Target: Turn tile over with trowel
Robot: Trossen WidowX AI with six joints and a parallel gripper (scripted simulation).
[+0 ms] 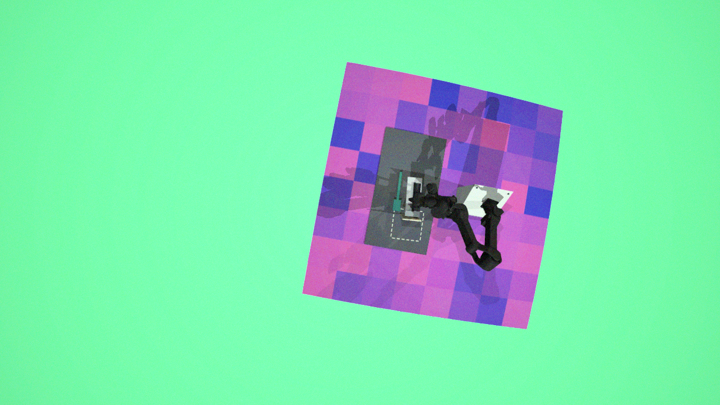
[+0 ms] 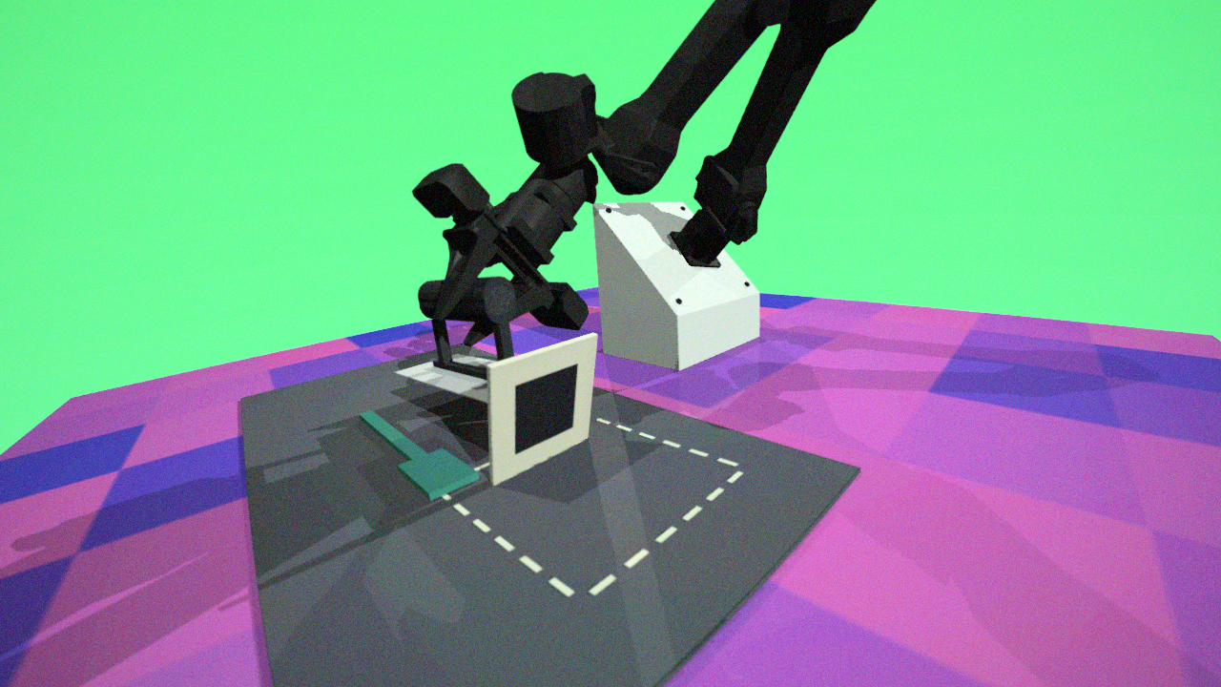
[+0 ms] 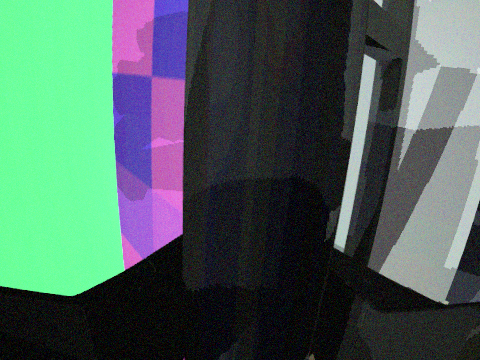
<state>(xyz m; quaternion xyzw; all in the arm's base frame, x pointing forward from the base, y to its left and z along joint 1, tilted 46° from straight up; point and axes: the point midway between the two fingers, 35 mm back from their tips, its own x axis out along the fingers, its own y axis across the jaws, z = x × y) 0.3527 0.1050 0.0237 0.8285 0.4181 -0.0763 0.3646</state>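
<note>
My gripper tip is 100 mm above the teal l-shaped strip, 50 mm short of it and 10 mm to the left of it. Round my gripper tip: cream tile (80 mm to the left, 50 mm below, 40 mm behind); dark mat (120 mm below, 50 mm to the right, 10 mm ahead); small trowel (30 mm behind, 10 mm below).
</note>
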